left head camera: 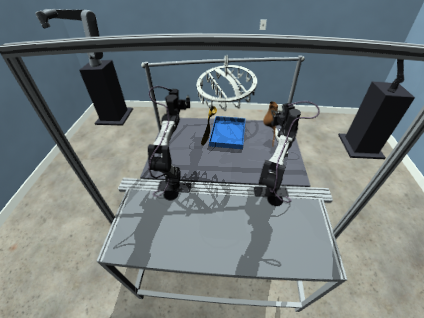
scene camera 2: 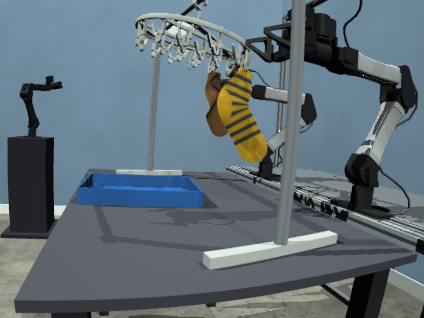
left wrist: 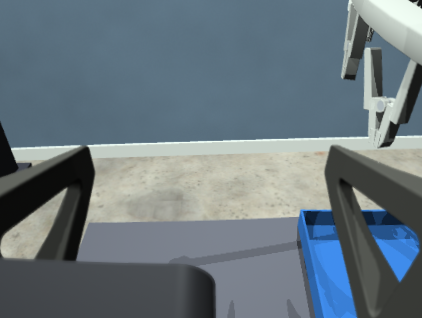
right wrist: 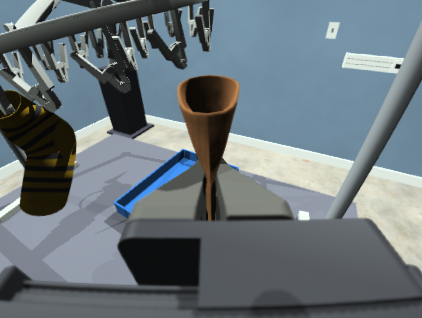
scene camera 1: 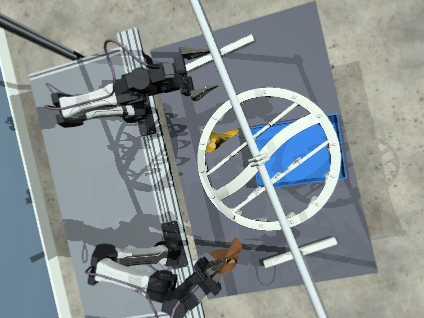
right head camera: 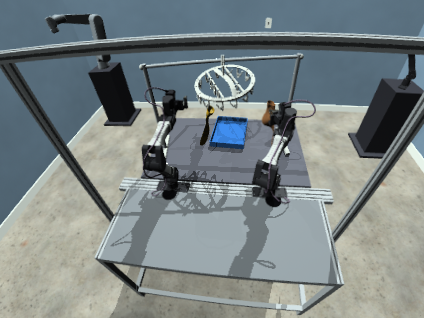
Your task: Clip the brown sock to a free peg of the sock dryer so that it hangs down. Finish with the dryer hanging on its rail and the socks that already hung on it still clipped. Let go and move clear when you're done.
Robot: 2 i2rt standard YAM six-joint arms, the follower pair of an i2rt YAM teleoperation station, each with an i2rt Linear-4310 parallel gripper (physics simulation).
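Observation:
The round white sock dryer [left head camera: 201, 95] [right head camera: 199, 93] [scene camera 1: 334, 165] hangs from the rail [left head camera: 180, 62] [scene camera 1: 225, 75]. A yellow and black striped sock [scene camera 2: 242, 112] [right wrist: 48, 170] [scene camera 1: 216, 141] hangs from a peg at its near left side. The brown sock [right wrist: 210, 127] [scene camera 1: 232, 254] [left head camera: 270, 115] [scene camera 2: 214, 105] is upright, its cuff open at the top, apart from the dryer at its right. My right gripper [right wrist: 210, 159] [scene camera 1: 225, 266] is shut on the brown sock below the cuff. My left gripper [left wrist: 209, 158] [scene camera 1: 212, 71] [left head camera: 189, 102] is open and empty, left of the dryer.
A blue tray [left head camera: 227, 132] [scene camera 2: 140, 200] [left wrist: 306, 270] stands on the dark table under the dryer. Two stand posts hold the rail, each on a white foot [scene camera 2: 265, 251] [scene camera 1: 300, 252]. Several pegs [right wrist: 117, 75] hang from the ring near the striped sock.

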